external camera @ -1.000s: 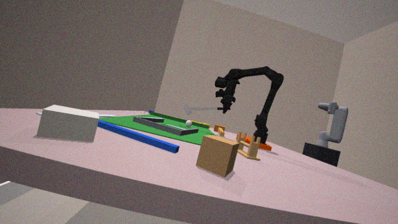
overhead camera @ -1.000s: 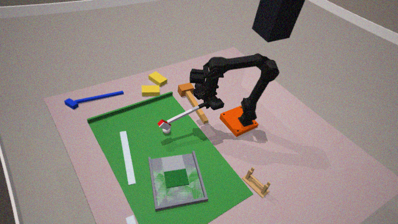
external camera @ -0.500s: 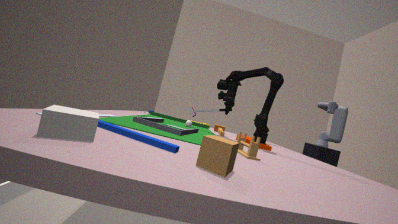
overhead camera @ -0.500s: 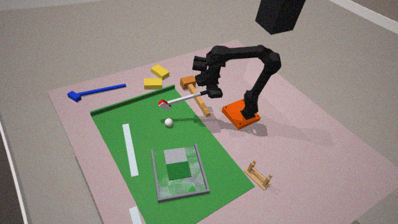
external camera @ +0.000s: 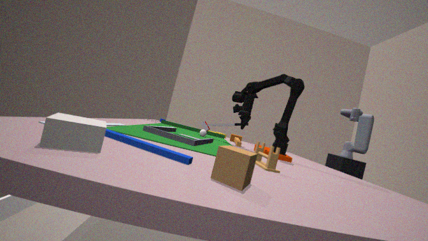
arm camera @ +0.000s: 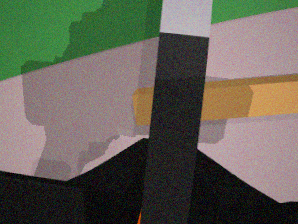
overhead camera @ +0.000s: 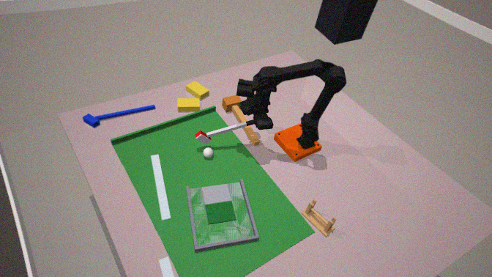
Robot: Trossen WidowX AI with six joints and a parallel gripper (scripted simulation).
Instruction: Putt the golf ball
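The red putter is 12 cm ahead of my gripper tip and 2 cm to the right of it. From my gripper tip the other things lie so: white golf ball: 22 cm ahead, 8 cm below; green wall: 32 cm ahead, 22 cm to the right, 9 cm below; green mat: 28 cm ahead, 13 cm to the left, 10 cm below.
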